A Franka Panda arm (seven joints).
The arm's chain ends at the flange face. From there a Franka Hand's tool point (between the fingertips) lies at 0.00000 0.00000 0.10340 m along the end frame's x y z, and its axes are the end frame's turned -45 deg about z.
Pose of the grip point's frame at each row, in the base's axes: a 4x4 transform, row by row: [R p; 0 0 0 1], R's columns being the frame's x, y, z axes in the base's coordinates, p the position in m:
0.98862 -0.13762 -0.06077 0.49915; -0.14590 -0.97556 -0.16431 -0.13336; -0.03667 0.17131 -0.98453 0.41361; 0 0 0 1
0.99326 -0.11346 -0.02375 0.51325; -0.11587 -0.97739 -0.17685 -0.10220; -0.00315 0.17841 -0.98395 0.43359; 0 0 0 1
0.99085 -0.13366 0.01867 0.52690; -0.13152 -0.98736 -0.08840 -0.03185; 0.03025 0.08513 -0.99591 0.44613; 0 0 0 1
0.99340 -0.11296 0.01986 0.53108; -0.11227 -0.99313 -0.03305 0.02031; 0.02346 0.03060 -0.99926 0.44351; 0 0 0 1
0.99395 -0.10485 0.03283 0.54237; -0.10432 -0.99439 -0.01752 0.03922; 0.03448 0.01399 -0.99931 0.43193; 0 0 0 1
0.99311 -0.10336 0.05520 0.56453; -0.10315 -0.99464 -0.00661 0.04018; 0.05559 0.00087 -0.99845 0.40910; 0 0 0 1
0.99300 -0.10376 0.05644 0.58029; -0.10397 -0.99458 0.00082 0.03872; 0.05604 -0.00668 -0.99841 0.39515; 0 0 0 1
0.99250 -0.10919 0.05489 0.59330; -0.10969 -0.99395 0.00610 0.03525; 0.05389 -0.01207 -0.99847 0.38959; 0 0 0 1
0.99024 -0.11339 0.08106 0.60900; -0.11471 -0.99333 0.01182 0.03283; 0.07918 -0.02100 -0.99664 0.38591; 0 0 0 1
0.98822 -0.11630 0.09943 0.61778; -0.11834 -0.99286 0.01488 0.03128; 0.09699 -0.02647 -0.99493 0.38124; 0 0 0 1
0.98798 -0.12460 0.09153 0.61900; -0.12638 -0.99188 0.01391 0.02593; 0.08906 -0.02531 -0.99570 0.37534; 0 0 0 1
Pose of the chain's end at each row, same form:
0.60175 -0.79637 -0.06077 0.50543; -0.79299 -0.58666 -0.16431 -0.11637; 0.09520 0.14706 -0.98453 0.51541; 0 0 0 1
0.62211 -0.78257 -0.02375 0.51571; -0.77305 -0.60919 -0.17685 -0.08391; 0.12393 0.12838 -0.98395 0.53533; 0 0 0 1
0.60612 -0.79515 0.01867 0.52497; -0.79117 -0.60517 -0.08840 -0.02271; 0.08159 0.03881 -0.99591 0.54911; 0 0 0 1
0.62257 -0.78231 0.01986 0.52903; -0.78164 -0.62286 -0.03305 0.02373; 0.03823 0.00505 -0.99926 0.54683; 0 0 0 1
0.62869 -0.77697 0.03283 0.53898; -0.77691 -0.62937 -0.01752 0.04103; 0.03427 -0.01449 -0.99931 0.53526; 0 0 0 1
0.62915 -0.77532 0.05520 0.55882; -0.77625 -0.63038 -0.00661 0.04086; 0.03992 -0.03869 -0.99845 0.51234; 0 0 0 1
0.62879 -0.77553 0.05644 0.57445; -0.77679 -0.62976 0.00082 0.03864; 0.03490 -0.04435 -0.99841 0.49839; 0 0 0 1
0.62459 -0.77901 0.05489 0.58762; -0.78039 -0.62527 0.00610 0.03462; 0.02957 -0.04664 -0.99847 0.49283; 0 0 0 1
0.62003 -0.78038 0.08106 0.60062; -0.78350 -0.62128 0.01182 0.03161; 0.04114 -0.07084 -0.99664 0.48896; 0 0 0 1
0.61654 -0.78101 0.09943 0.60750; -0.78574 -0.61838 0.01488 0.02974; 0.04987 -0.08730 -0.99493 0.48412; 0 0 0 1
0.61050 -0.78671 0.09153 0.60954; -0.79073 -0.61200 0.01391 0.02449; 0.04508 -0.08087 -0.99570 0.47830; 0 0 0 1

